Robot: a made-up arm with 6 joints. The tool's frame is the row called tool. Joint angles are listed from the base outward.
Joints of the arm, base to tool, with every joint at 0 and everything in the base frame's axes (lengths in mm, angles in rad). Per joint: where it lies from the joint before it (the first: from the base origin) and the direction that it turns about. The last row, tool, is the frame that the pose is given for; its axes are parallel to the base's.
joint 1: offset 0 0 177.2 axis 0 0 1
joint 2: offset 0 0 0 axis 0 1 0
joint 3: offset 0 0 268 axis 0 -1 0
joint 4: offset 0 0 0 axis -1 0 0
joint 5: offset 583.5 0 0 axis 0 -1 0
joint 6: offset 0 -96.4 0 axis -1 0 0
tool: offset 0 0 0
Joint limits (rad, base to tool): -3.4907..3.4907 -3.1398..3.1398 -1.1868..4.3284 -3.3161..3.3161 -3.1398..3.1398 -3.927..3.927
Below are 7 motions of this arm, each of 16 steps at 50 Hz.
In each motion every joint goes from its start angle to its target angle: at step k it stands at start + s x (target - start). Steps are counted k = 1, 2, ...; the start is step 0. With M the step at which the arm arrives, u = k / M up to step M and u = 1 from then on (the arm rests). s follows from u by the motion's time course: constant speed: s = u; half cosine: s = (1 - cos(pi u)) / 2; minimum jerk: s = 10 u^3 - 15 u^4 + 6 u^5.
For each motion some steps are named. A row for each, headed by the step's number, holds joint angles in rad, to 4 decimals.
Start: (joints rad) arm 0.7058 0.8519 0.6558 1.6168 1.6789 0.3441
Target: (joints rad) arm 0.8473 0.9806 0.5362 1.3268 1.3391 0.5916
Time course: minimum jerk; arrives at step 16
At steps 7, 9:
7: 0.7601 0.9013 0.6099 1.5054 1.5484 0.4391
9: 0.7930 0.9312 0.5821 1.4382 1.4696 0.4966

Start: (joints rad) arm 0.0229 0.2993 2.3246 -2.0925 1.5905 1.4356
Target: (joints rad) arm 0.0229 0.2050 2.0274 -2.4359 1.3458 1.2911
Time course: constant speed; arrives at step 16
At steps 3, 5, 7, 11, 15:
3: 0.0229 0.2816 2.2689 -2.1569 1.5446 1.4085
5: 0.0229 0.2698 2.2317 -2.1998 1.5140 1.3904
7: 0.0229 0.2580 2.1946 -2.2427 1.4834 1.3724
11: 0.0229 0.2345 2.1203 -2.3286 1.4223 1.3363
15: 0.0229 0.2109 2.0460 -2.4144 1.3611 1.3001

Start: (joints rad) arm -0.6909 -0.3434 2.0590 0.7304 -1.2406 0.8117
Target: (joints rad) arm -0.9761 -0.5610 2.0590 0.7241 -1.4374 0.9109
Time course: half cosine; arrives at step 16
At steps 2, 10, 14, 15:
2: -0.7018 -0.3517 2.0590 0.7302 -1.2481 0.8155
10: -0.8881 -0.4938 2.0590 0.7260 -1.3767 0.8803
14: -0.9652 -0.5527 2.0590 0.7243 -1.4299 0.9071
15: -0.9734 -0.5589 2.0590 0.7242 -1.4355 0.9099

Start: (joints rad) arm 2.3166 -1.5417 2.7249 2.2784 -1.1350 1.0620
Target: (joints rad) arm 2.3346 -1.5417 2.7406 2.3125 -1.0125 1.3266
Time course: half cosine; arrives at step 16
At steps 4, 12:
4: 2.3192 -1.5417 2.7272 2.2834 -1.1171 1.1007
12: 2.3320 -1.5417 2.7383 2.3075 -1.0304 1.2879

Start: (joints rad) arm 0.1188 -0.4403 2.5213 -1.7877 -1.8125 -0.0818
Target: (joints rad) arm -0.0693 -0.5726 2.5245 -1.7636 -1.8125 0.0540
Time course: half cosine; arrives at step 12
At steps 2, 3, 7, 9, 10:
2: 0.1062 -0.4492 2.5215 -1.7861 -1.8125 -0.0727
3: 0.0913 -0.4597 2.5218 -1.7842 -1.8125 -0.0619
7: 0.0004 -0.5236 2.5233 -1.7725 -1.8125 0.0037
9: -0.0418 -0.5532 2.5240 -1.7671 -1.8125 0.0341
10: -0.0567 -0.5637 2.5243 -1.7652 -1.8125 0.0449

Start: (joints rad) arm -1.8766 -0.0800 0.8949 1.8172 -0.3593 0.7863
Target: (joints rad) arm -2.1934 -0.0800 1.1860 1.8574 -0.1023 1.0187
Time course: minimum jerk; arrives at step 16
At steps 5, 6, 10, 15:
5: -1.9336 -0.0800 0.9473 1.8244 -0.3130 0.8281
6: -1.9638 -0.0800 0.9750 1.8283 -0.2886 0.8503
10: -2.1062 -0.0800 1.1059 1.8463 -0.1730 0.9547
15: -2.1927 -0.0800 1.1854 1.8573 -0.1029 1.0182

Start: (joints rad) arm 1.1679 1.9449 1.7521 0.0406 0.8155 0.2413
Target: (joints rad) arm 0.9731 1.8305 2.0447 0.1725 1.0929 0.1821
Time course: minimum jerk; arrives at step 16
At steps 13, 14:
13: 0.9826 1.8361 2.0304 0.1661 1.0794 0.1850
14: 0.9762 1.8323 2.0400 0.1704 1.0884 0.1831

